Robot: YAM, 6 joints.
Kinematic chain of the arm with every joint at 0, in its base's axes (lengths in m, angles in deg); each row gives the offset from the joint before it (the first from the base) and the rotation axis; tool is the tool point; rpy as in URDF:
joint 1: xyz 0 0 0.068 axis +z
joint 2: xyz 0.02 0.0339 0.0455 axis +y
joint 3: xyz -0.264 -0.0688 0 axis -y
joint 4: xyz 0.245 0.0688 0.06 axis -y
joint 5: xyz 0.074 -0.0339 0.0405 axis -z
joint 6: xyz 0.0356 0 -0.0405 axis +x
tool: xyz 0 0 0 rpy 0 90 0
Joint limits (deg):
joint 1: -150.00..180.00
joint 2: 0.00..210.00
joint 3: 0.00..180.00
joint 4: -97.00..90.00
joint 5: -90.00..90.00
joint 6: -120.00..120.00
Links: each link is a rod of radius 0.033 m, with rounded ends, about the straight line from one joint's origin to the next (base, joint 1, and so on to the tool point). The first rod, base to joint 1, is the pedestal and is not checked.
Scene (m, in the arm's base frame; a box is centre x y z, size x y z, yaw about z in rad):
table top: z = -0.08
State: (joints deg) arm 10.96 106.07 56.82 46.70 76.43 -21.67
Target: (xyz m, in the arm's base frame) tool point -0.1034 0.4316 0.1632
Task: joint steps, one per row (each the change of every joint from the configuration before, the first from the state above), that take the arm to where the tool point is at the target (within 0.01 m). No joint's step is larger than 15 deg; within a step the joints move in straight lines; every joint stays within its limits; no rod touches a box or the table.
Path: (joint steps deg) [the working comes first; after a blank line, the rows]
Joints at the target: 107.79 122.76 69.36 45.79 69.94 -21.67
Straight joint move there: clear.

1: 13.83 2.38 1.79 -0.13 -0.93 0.00
2: 13.84 2.39 1.79 -0.13 -0.92 0.00
3: 13.83 2.38 1.79 -0.13 -0.93 0.00
4: 13.83 2.39 1.80 -0.13 -0.93 0.00
5: 13.84 2.38 1.79 -0.13 -0.93 0.00
6: 13.83 2.38 1.79 -0.13 -0.92 0.00
7: 13.83 2.39 1.79 -0.13 -0.93 0.00

